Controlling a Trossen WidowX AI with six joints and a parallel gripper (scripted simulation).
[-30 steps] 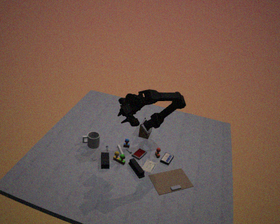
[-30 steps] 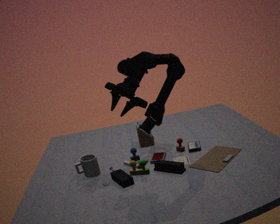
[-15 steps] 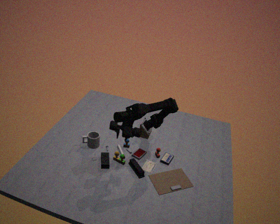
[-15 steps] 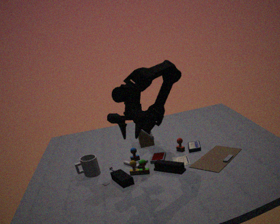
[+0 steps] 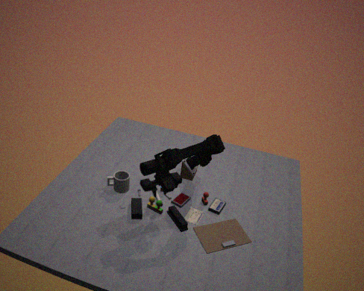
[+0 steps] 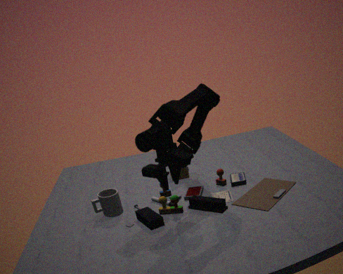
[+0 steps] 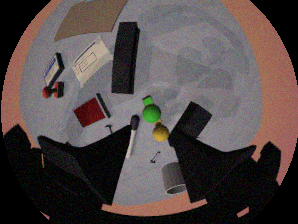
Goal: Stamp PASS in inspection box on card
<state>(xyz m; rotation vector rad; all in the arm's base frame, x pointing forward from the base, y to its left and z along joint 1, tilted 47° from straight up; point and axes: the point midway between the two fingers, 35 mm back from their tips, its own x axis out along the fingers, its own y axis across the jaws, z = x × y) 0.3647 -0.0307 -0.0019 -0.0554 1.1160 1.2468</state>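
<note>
My gripper tip is 80 mm above the green-knobbed stamp. From my gripper tip the other things lie so: black box (50 mm ahead, 90 mm to the right, 80 mm below); white marker (70 mm behind, 30 mm to the right, 90 mm below); yellow-knobbed stamp (40 mm to the right, 80 mm below).
</note>
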